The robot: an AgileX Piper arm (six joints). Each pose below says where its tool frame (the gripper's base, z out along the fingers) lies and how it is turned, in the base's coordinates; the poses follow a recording.
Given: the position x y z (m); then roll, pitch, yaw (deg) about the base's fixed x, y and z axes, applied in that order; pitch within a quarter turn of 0, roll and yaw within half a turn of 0.
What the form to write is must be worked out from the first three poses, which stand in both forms.
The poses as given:
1: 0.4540 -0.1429 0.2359 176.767 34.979 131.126
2: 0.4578 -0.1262 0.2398 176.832 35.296 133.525
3: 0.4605 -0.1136 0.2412 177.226 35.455 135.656
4: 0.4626 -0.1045 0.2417 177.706 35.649 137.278
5: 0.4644 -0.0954 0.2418 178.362 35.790 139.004
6: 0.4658 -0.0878 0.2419 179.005 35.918 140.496
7: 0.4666 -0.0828 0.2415 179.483 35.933 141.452
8: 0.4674 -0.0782 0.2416 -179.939 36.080 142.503
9: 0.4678 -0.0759 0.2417 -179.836 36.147 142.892
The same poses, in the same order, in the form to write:
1:
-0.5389 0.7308 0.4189 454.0
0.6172 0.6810 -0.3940 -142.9
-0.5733 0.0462 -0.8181 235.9
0 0 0 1

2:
-0.5621 0.7020 0.4374 457.8
0.5918 0.7108 -0.3802 -126.2
-0.5778 0.0451 -0.8149 239.8
0 0 0 1

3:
-0.5825 0.6781 0.4482 460.5
0.5694 0.7339 -0.3704 -113.6
-0.5801 0.0394 -0.8136 241.2
0 0 0 1

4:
-0.5970 0.6608 0.4550 462.6
0.5513 0.7499 -0.3657 -104.5
-0.5828 0.0325 -0.8120 241.7
0 0 0 1

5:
-0.6122 0.6431 0.4600 464.4
0.5321 0.7654 -0.3619 -95.4
-0.5848 0.0232 -0.8108 241.8
0 0 0 1

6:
-0.6249 0.6282 0.4636 465.8
0.5152 0.7779 -0.3597 -87.8
-0.5866 0.0141 -0.8097 241.9
0 0 0 1

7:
-0.6333 0.6190 0.4646 466.6
0.5046 0.7854 -0.3586 -82.8
-0.5868 0.0073 -0.8097 241.5
0 0 0 1

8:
-0.6412 0.6092 0.4666 467.4
0.4920 0.7930 -0.3593 -78.2
-0.5889 -0.0009 -0.8082 241.6
0 0 0 1

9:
-0.6440 0.6047 0.4687 467.8
0.4872 0.7965 -0.3582 -75.9
-0.5899 -0.0023 -0.8075 241.7
0 0 0 1

